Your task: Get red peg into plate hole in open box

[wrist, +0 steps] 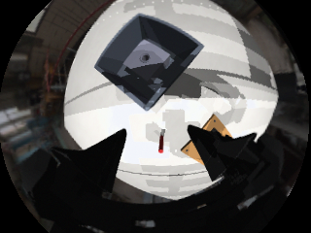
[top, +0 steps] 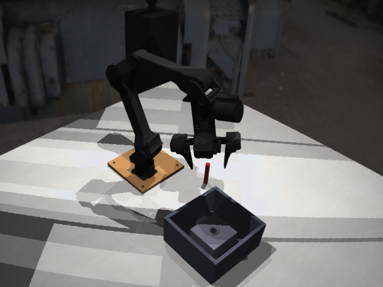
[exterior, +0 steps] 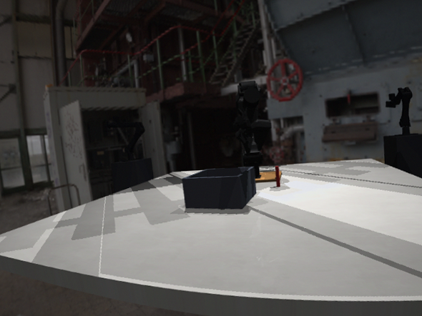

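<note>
The red peg is 11 cm below my gripper tip, 8 cm to the left of it and 6 cm behind it. Also, from my gripper tip: dark box 12 cm below, 12 cm ahead, 10 cm to the right; then grey plate 12 cm ahead, 10 cm to the right, 10 cm below.
</note>
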